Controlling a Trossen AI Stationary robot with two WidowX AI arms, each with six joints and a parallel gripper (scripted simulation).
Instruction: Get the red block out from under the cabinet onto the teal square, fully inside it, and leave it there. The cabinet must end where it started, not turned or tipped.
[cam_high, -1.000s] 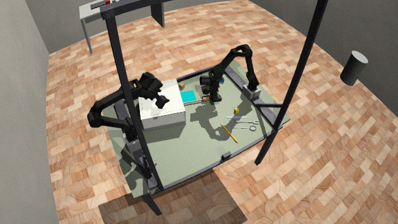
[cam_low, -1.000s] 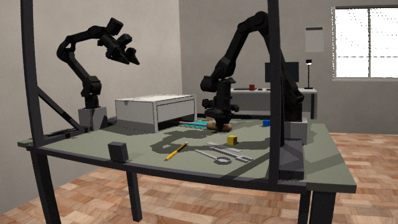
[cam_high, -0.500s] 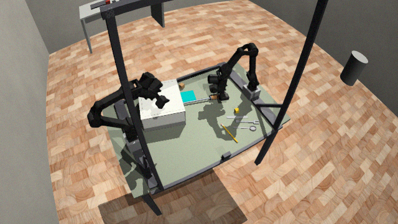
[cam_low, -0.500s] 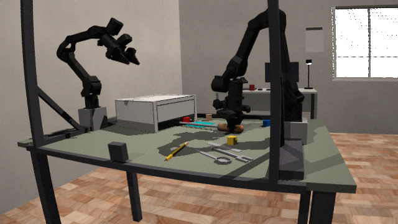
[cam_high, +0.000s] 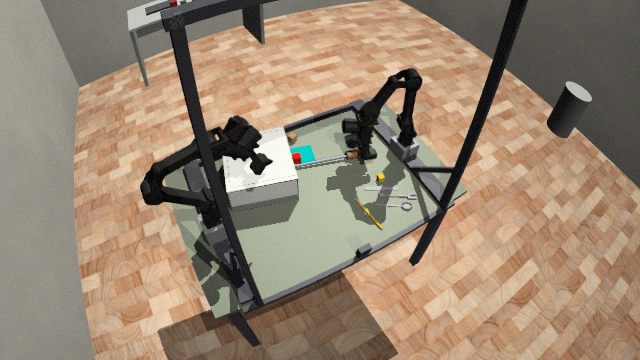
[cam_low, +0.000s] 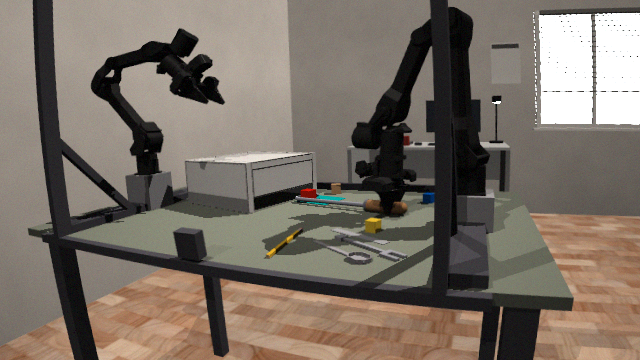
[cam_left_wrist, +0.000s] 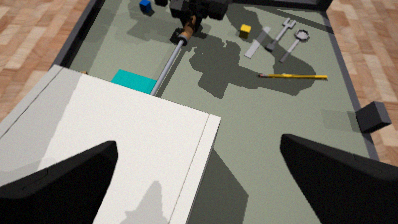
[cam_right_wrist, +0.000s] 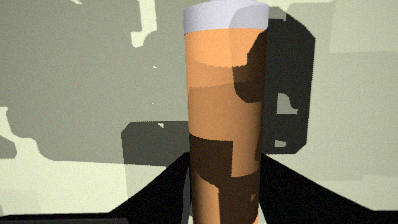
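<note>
My right gripper is now 13 cm to the right of the hook tool, 7 cm short of it and 2 cm above it. Round my right hand: teal square: 24 cm to the left, 13 cm ahead, 4 cm below; then blue cube: 15 cm ahead, 8 cm to the right, 2 cm below; then yellow cube: 16 cm behind, 2 cm below, 1 cm to the left.
</note>
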